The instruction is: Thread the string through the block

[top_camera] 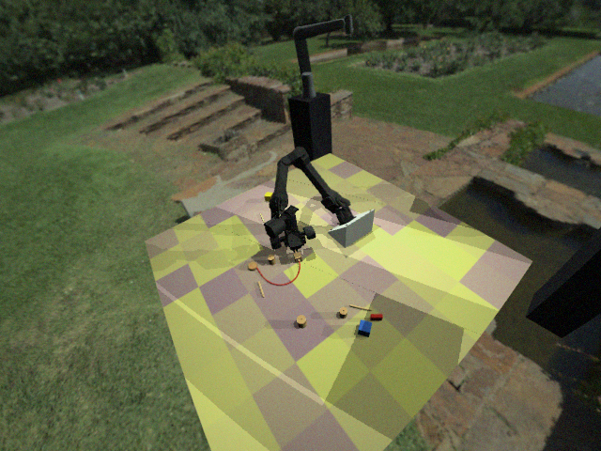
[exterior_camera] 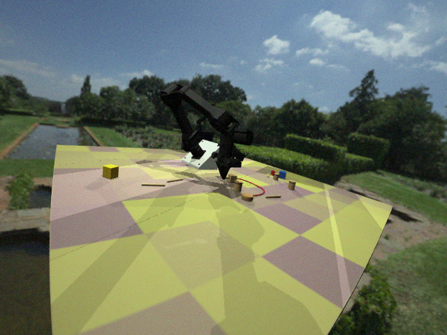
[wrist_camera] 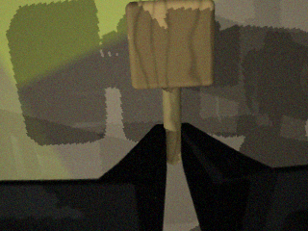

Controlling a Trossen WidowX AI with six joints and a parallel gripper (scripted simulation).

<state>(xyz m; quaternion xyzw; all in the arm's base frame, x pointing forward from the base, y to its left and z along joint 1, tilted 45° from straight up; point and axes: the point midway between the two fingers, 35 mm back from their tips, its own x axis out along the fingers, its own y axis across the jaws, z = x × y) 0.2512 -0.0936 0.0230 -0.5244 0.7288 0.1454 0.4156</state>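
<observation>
My gripper tip is now 40 mm to the right of the wooden block, 20 mm short of it and 10 mm below it. Also, from my gripper tip: round wooden button: 180 mm ahead, 80 mm to the right; then red piece: 430 mm to the left, 10 mm ahead; then wooden cylinder: 100 mm ahead, 30 mm to the right, 10 mm above.
</observation>
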